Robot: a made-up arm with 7 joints.
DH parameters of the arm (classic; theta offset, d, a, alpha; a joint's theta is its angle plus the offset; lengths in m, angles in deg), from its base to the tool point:
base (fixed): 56.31 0 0.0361 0
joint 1: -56.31 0.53 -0.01 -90
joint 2: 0 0.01 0.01 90
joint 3: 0 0.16 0.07 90
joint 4: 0 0.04 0.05 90
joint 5: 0 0.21 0 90
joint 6: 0 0.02 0.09 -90
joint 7: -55.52 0.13 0 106.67
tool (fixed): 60.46 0 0 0
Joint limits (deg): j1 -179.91..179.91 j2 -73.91..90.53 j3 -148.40..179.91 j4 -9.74..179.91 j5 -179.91..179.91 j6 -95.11..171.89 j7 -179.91..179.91
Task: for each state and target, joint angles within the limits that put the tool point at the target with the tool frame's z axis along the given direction. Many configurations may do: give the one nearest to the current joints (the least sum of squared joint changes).
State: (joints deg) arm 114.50 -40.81 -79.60 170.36 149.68 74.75 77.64
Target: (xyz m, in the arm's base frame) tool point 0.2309 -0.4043 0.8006 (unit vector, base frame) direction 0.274 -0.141 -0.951
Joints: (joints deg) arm 100.62 -60.97 -65.25 155.10 171.86 53.80 42.89
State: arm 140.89 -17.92 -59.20 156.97 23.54 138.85 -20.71
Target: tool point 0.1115 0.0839 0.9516 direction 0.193 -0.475 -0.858
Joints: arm 159.17 -39.19 -44.96 153.98 45.99 111.55 -23.13
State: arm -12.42 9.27 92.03 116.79 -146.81 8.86 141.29
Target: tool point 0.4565 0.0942 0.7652 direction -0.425 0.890 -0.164
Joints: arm -45.53 35.53 77.32 128.90 -138.91 -0.46 153.12
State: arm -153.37 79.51 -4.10 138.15 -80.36 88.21 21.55
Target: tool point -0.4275 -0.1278 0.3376 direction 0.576 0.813 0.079
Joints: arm -129.38 89.17 -24.71 127.41 -112.13 81.09 15.95
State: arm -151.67 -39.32 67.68 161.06 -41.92 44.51 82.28
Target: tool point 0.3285 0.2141 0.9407 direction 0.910 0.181 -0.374
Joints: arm -133.15 -53.84 60.49 168.93 -46.98 53.57 103.31
